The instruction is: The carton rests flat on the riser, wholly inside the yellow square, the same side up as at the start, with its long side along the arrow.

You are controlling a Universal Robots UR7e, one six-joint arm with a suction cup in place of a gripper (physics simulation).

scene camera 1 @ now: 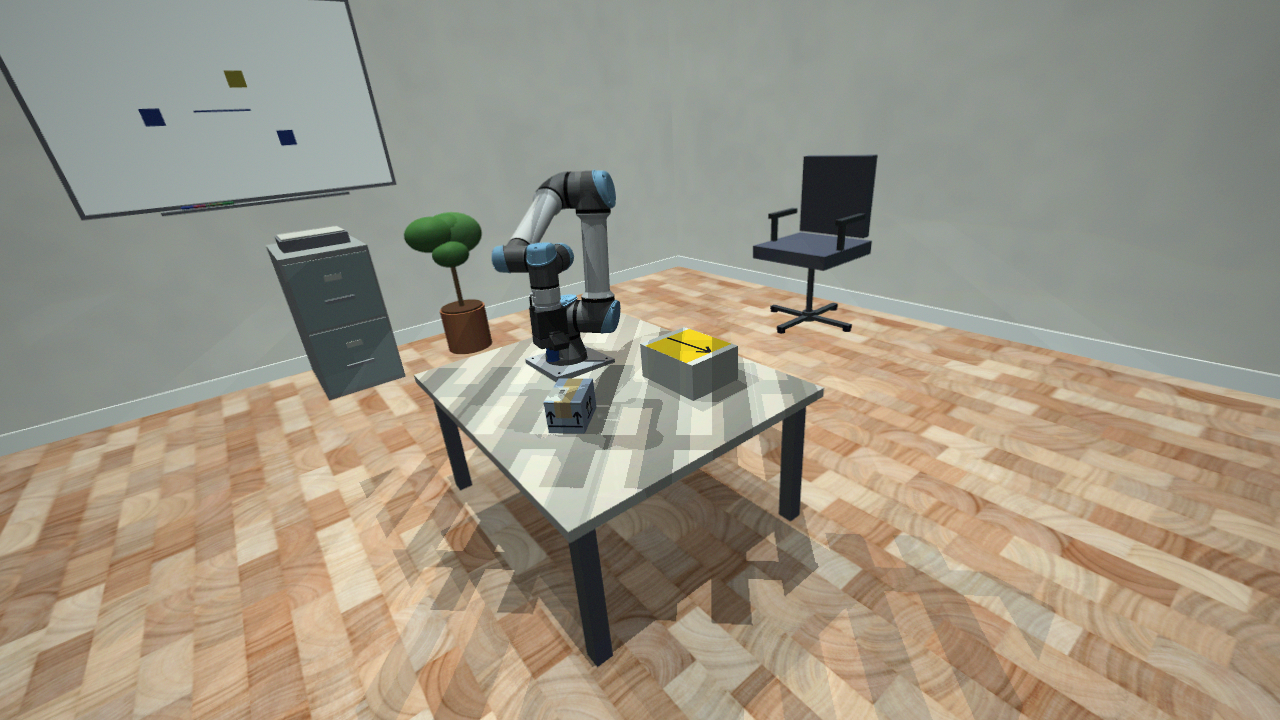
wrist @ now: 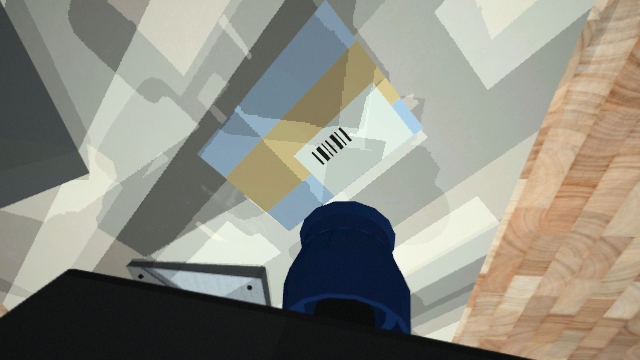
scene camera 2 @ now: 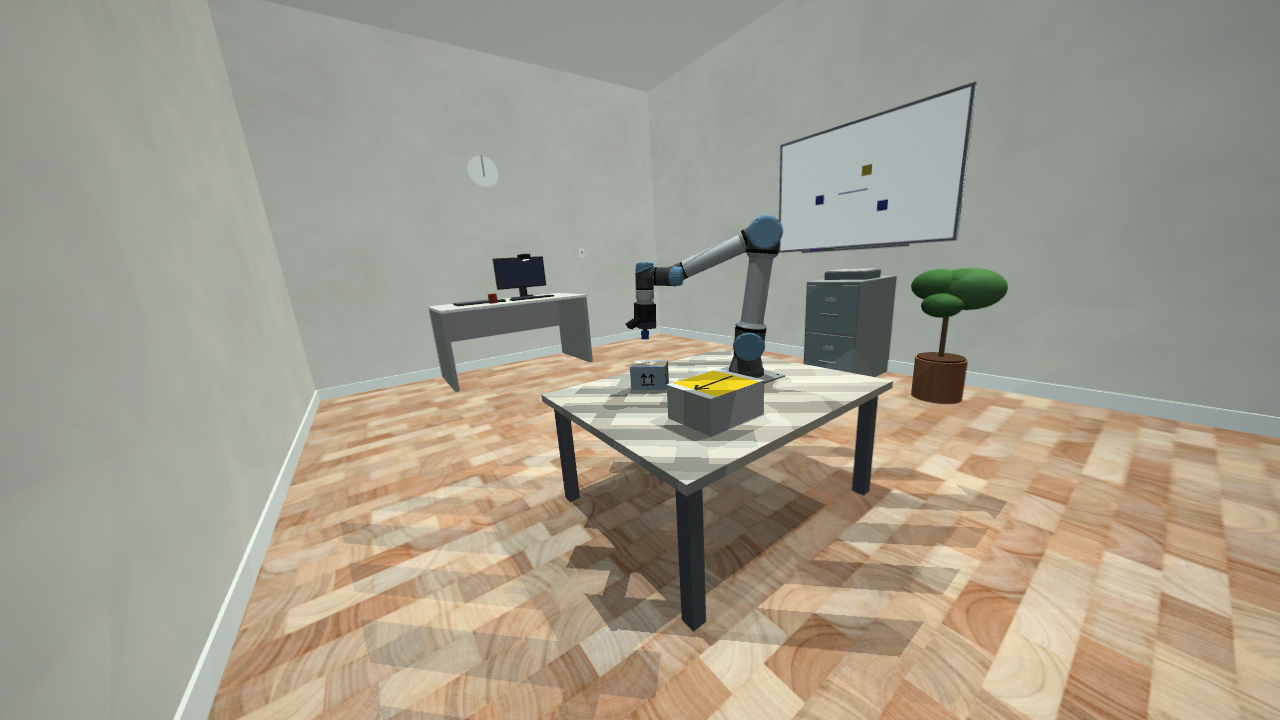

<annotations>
carton: scene camera 1; wrist; scene camera 2 645,375
grey riser: scene camera 1; wrist; scene camera 2 711,403
same spot on carton: (wrist: 323,114) = (scene camera 1: 567,394)
same spot on grey riser: (wrist: 45,155) = (scene camera 1: 649,370)
</annotations>
